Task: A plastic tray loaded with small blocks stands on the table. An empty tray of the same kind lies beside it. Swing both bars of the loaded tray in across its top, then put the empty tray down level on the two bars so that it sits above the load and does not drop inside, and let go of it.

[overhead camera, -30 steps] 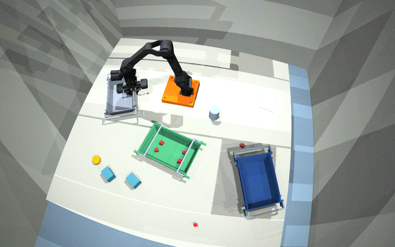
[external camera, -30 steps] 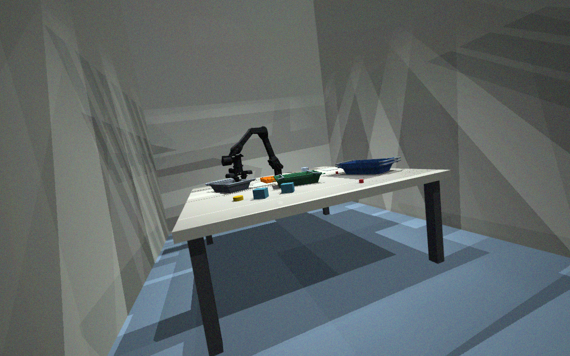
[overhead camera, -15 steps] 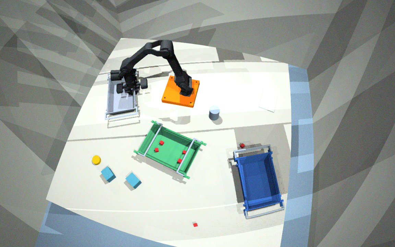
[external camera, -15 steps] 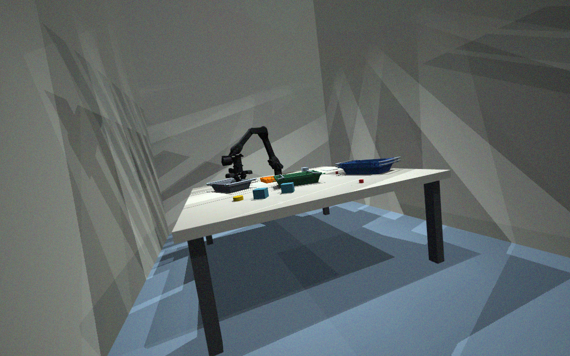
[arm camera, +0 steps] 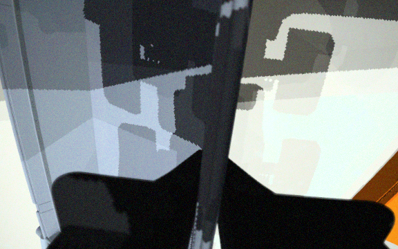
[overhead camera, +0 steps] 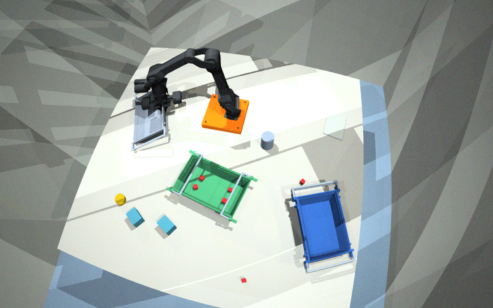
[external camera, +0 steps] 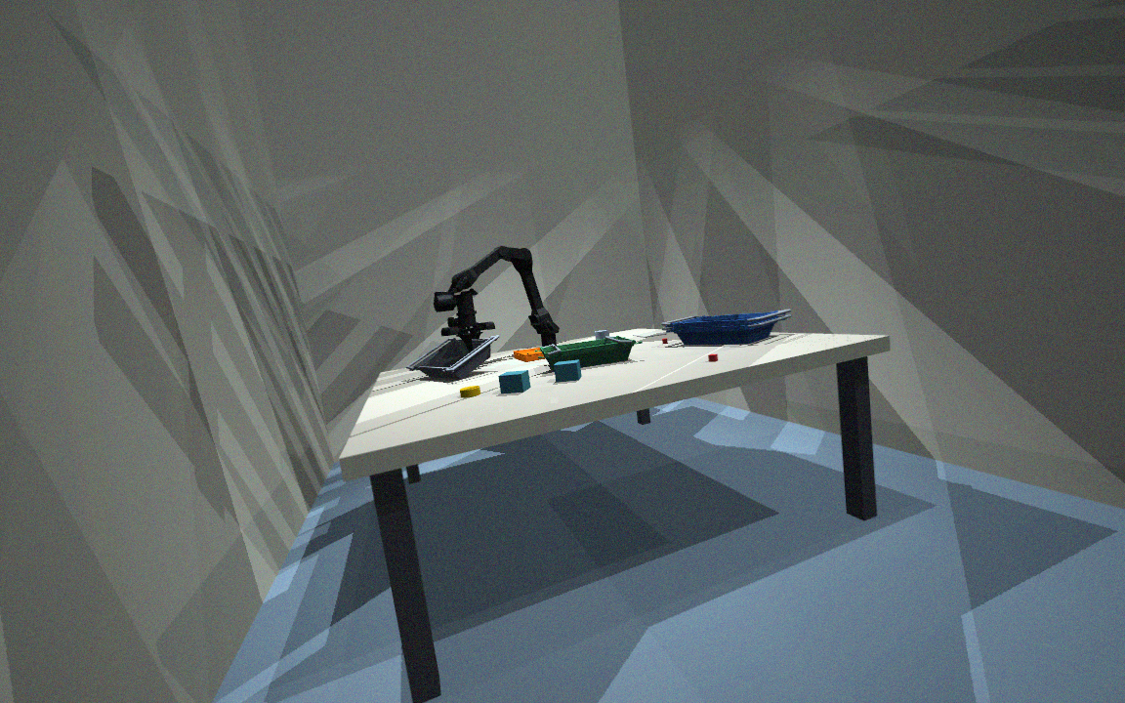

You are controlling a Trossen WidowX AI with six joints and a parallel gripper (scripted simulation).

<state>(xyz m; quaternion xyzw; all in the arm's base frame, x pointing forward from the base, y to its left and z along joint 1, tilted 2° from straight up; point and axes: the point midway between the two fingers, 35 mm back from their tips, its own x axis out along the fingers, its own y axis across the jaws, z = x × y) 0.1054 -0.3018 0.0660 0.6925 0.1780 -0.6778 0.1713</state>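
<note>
Now: gripper tip 4 cm short of the grey tray and 7 cm to the left of it. Round my gripper tip: white sheet (23 cm behind, 78 cm to the left, 6 cm below); then pale cylinder (1 cm behind, 49 cm to the left, 3 cm below); then yellow disc (46 cm ahead, 3 cm to the right, 6 cm below).
</note>
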